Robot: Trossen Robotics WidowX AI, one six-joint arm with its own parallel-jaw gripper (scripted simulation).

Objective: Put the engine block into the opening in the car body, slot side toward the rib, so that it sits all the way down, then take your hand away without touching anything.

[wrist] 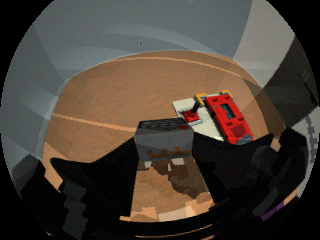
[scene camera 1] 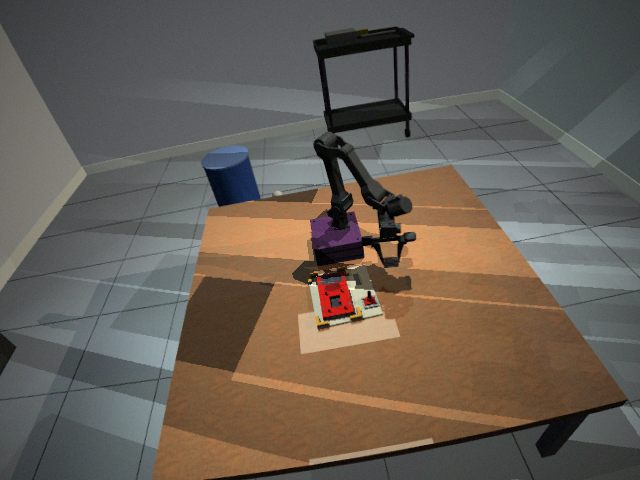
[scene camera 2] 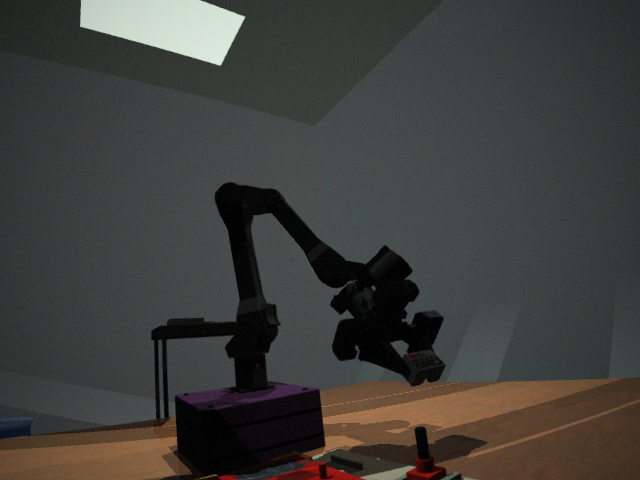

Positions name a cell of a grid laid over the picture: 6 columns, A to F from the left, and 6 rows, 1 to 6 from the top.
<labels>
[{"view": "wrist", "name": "my gripper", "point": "D4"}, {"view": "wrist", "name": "engine block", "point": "D4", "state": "held by my gripper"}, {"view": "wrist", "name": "red car body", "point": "E4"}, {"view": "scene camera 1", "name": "my gripper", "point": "D4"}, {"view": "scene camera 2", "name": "my gripper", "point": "D5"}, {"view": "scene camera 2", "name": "engine block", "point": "D5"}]
</labels>
